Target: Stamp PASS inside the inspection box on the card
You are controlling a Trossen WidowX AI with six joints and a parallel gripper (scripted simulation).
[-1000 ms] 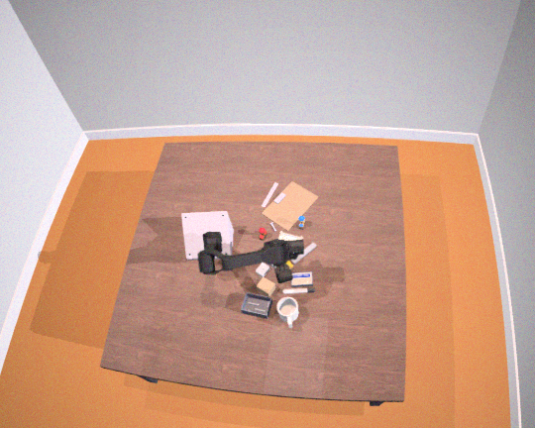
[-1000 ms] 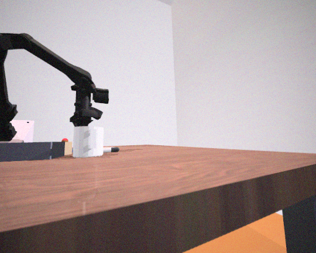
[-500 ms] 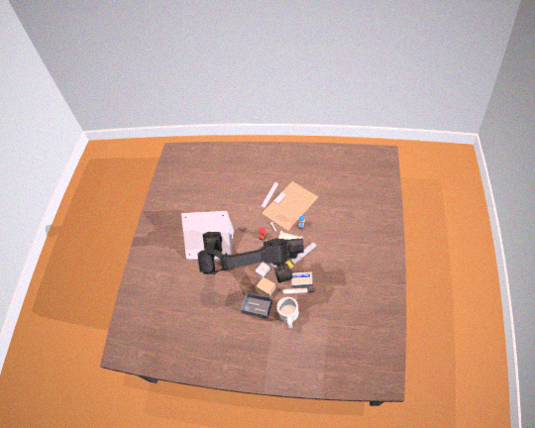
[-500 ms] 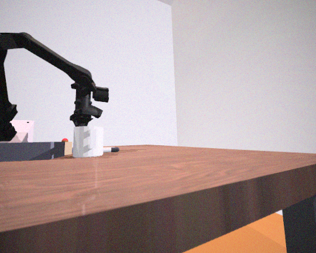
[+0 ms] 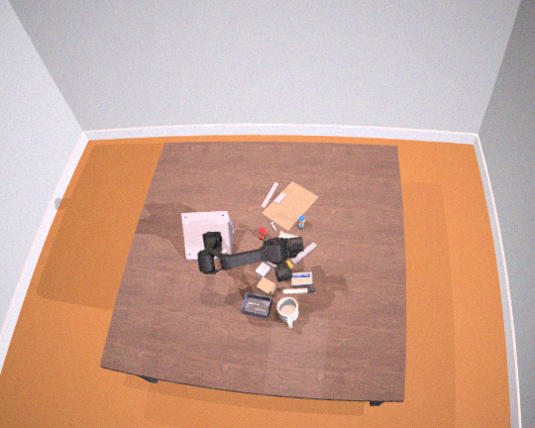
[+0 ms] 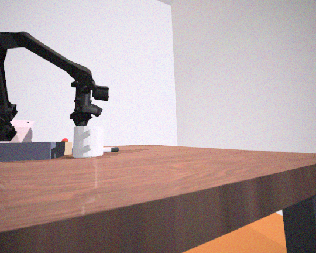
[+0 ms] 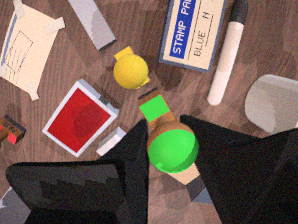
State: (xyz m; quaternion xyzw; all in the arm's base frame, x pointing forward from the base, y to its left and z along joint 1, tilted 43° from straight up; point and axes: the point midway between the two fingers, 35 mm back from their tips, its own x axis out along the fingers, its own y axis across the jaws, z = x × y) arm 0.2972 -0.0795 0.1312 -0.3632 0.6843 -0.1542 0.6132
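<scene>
The red ink pad lies 50 mm behind my gripper tip, 90 mm to the left of it and 70 mm below it. Also, from my gripper tip: tan block (60 mm behind, 60 mm to the right, 60 mm below); green stamp (right at my gripper tip); yellow-knobbed stamp (30 mm ahead, 30 mm to the left, 60 mm below).
</scene>
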